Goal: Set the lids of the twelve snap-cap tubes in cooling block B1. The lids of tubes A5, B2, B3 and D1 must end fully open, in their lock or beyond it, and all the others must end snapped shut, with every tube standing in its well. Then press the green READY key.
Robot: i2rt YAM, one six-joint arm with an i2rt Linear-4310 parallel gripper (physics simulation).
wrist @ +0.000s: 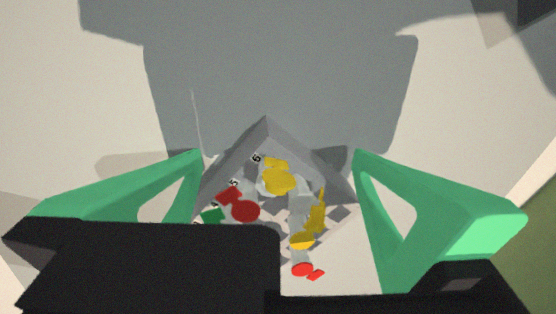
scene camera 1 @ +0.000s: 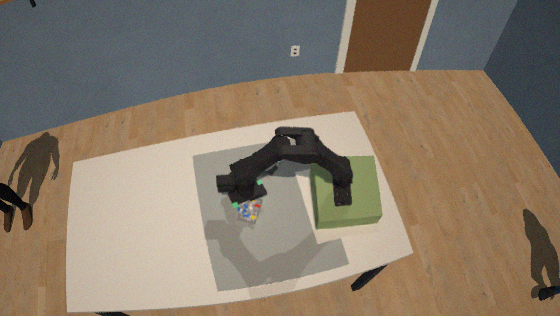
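Where they show: gripper, fingertip midpoint: (wrist: 277, 157) (scene camera 1: 248, 200); arm's base at its link origin: (scene camera 1: 341, 182).
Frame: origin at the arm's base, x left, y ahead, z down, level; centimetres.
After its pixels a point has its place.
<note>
The cooling block (scene camera 1: 248, 221) @(x 12.4, y 36.4, z 8.2 cm) (wrist: 267, 127) @(x 0.2, y 37.9, z 7.9 cm) stands on the mat. In the wrist view one corner and the labels 4, 5 and 6 show. A yellow lid (wrist: 278, 181) @(x 0.7, y 37.5, z 4.2 cm) lies by label 6, a dark red lid (wrist: 245, 211) @(x 3.3, y 37.8, z 5.2 cm) by label 5, and part of a green lid (wrist: 212, 215) @(x 4.1, y 39.1, z 5.3 cm) by label 4. Another yellow lid piece (wrist: 317, 215) @(x 1.8, y 35.2, z 4.3 cm) stands steeply beside a yellow disc (wrist: 302, 241) @(x 4.4, y 34.3, z 5.2 cm); a bright red lid (wrist: 302, 269) @(x 6.6, y 33.2, z 5.2 cm) is lower down. The black gripper body hides the other tubes. My gripper (scene camera 1: 247, 194) @(x 2.3, y 36.3, z 9.4 cm) (wrist: 277, 157) @(x 2.3, y 36.3, z 9.4 cm) is open and empty above the block. I cannot make out the READY key.
A green box-like block (scene camera 1: 367, 192) @(x 4.8, y -10.9, z 0.8 cm) stands on the right of the table (scene camera 1: 130, 225) @(x 16.8, y 89.8, z 10.1 cm), beneath the arm's base. The grey mat (scene camera 1: 280, 215) @(x 9.0, y 23.8, z 9.7 cm) lies under the cooling block. The arm (scene camera 1: 300, 145) @(x 9.3, y 20.3, z -35.5 cm) arches across the table. Part of a person (scene camera 1: 12, 200) shows at the far left.
</note>
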